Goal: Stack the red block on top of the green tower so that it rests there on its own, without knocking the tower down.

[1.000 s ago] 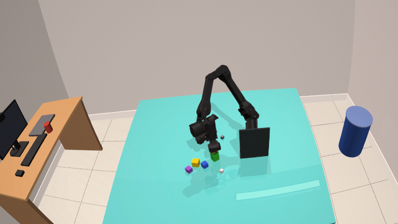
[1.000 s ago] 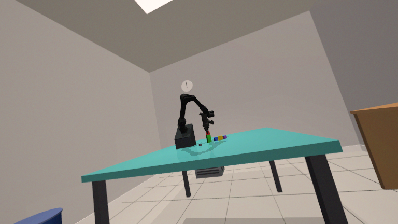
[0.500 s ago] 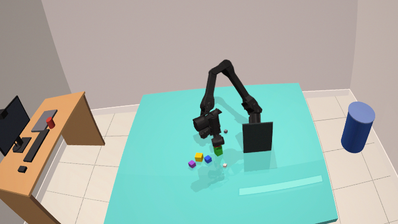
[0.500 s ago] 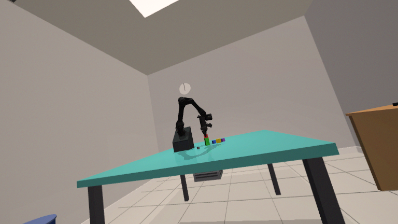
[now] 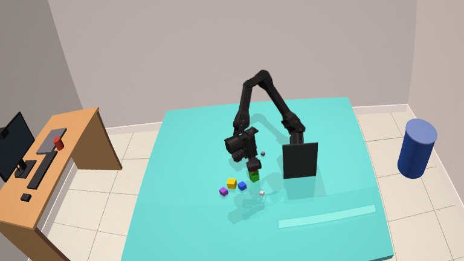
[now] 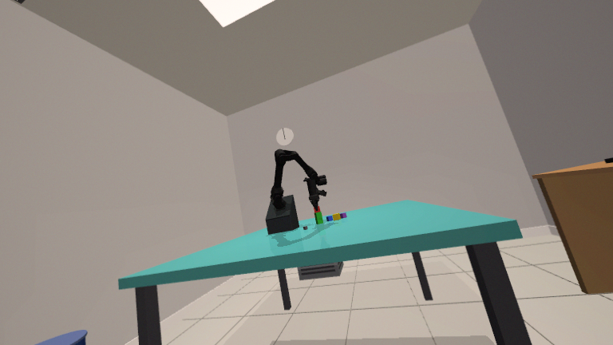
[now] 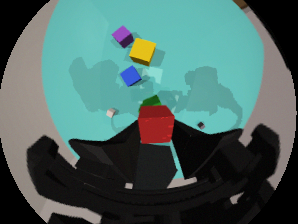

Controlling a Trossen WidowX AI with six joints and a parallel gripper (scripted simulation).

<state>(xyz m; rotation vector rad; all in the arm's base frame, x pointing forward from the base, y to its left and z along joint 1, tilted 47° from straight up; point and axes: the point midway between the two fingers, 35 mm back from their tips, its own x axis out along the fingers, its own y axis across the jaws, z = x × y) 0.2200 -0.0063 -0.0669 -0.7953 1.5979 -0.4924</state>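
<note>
Now: gripper tip 10 mm below the red block. Also, from my gripper tip: blue block: 60 mm ahead, 50 mm to the left, 70 mm below; then yellow block: 110 mm ahead, 40 mm to the left, 60 mm below; then small white cube: 40 mm behind, 110 mm to the left, 70 mm below.
</note>
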